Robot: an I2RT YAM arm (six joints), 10 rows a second.
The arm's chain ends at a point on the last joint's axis. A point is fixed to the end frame.
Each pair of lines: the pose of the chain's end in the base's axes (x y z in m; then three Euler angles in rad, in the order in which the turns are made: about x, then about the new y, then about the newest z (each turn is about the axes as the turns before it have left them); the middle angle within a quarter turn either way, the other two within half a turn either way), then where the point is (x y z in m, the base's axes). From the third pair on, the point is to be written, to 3 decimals.
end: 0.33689, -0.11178, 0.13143, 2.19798, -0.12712, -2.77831
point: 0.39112 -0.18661 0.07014
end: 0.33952, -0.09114, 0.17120, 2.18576, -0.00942, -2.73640
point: 0.40490 -0.16257 0.11716
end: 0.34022, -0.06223, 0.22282, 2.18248, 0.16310, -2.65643
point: 0.420 -0.127 0.181
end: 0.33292, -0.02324, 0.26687, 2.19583, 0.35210, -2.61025
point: 0.426 -0.076 0.236
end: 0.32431, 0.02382, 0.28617, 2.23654, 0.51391, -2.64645
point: 0.426 -0.013 0.261
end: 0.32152, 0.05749, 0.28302, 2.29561, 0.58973, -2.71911
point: 0.426 0.031 0.257
